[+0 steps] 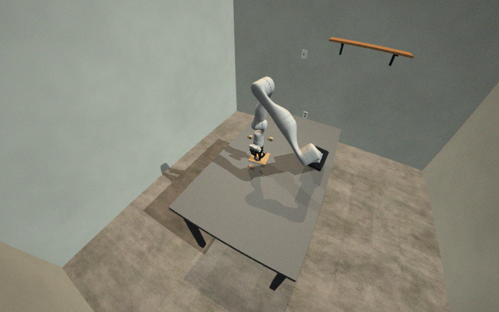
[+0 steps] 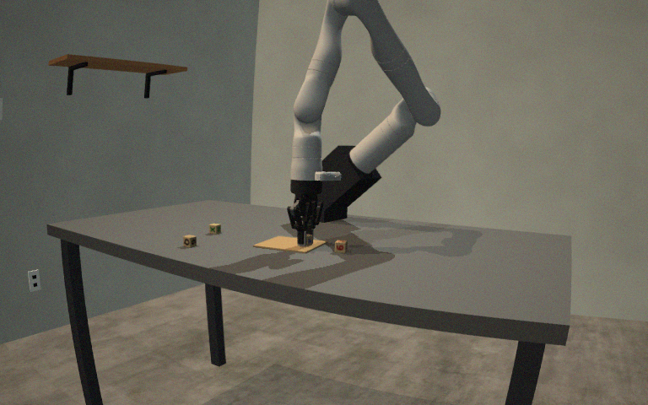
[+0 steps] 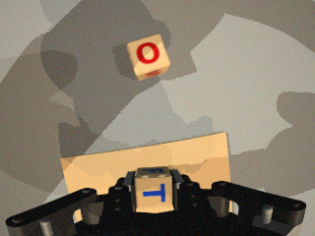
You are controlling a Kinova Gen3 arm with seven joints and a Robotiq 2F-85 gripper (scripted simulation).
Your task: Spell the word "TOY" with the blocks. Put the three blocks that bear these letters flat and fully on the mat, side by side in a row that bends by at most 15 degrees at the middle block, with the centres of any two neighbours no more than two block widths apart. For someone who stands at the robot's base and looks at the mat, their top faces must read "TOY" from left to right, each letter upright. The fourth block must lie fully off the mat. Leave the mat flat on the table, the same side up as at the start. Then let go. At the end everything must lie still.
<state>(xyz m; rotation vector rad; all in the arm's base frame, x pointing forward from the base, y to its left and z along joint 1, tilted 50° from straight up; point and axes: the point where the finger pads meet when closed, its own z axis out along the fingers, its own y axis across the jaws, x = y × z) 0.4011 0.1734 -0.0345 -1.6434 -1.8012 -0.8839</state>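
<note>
Right now my hand is 40 mm to the left of the tan mat and 20 mm above it. Round my hand: block: 10 mm behind, 100 mm to the left, 10 mm below.
</note>
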